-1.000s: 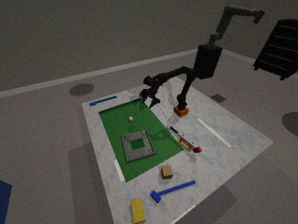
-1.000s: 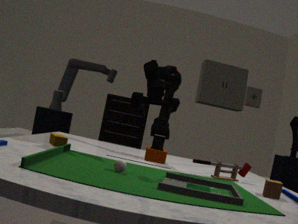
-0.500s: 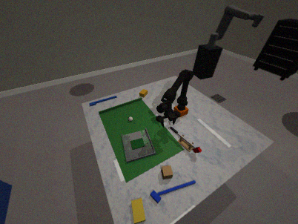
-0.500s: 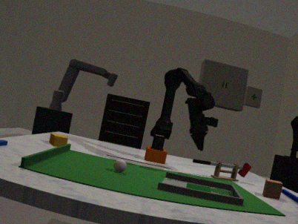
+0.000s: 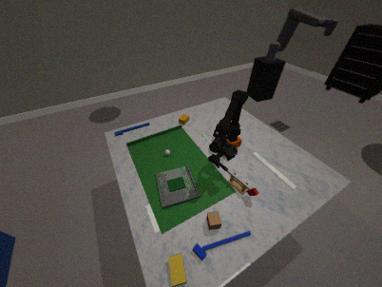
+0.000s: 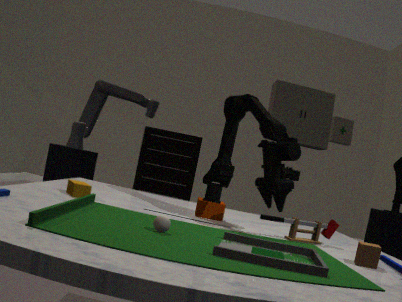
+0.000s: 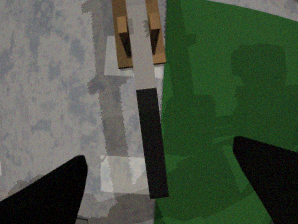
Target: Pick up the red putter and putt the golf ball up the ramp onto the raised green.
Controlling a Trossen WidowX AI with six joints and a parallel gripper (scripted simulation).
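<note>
My gripper tip is 5 cm past the red putter, 10 cm to the right of it and 3 cm above it. The rest, counted from my gripper tip: brown block (19 cm ahead, 27 cm to the left, 6 cm below); wooden rack (5 cm behind, 12 cm to the left, 6 cm below); grey raised frame (30 cm ahead, 8 cm below).
</note>
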